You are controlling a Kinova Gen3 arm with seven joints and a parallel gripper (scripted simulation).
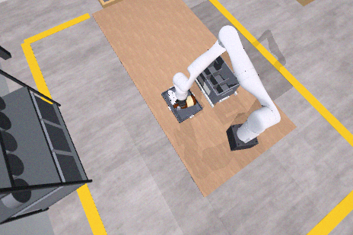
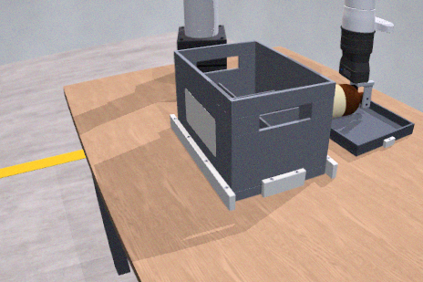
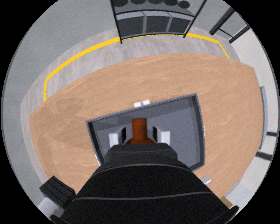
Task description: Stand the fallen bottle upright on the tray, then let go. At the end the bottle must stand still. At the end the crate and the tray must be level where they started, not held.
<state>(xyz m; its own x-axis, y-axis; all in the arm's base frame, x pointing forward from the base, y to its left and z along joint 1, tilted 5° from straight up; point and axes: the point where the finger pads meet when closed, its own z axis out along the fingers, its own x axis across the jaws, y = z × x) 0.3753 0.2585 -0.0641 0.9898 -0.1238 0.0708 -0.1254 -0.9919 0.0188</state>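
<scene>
The brown bottle lies 1 cm behind my hand, 5 cm to the right of it and 1 cm below it. Also, from my hand: dark grey tray: 2 cm ahead, 5 cm to the right, 3 cm below; dark grey crate: 4 cm ahead, 32 cm to the right, 4 cm above.
</scene>
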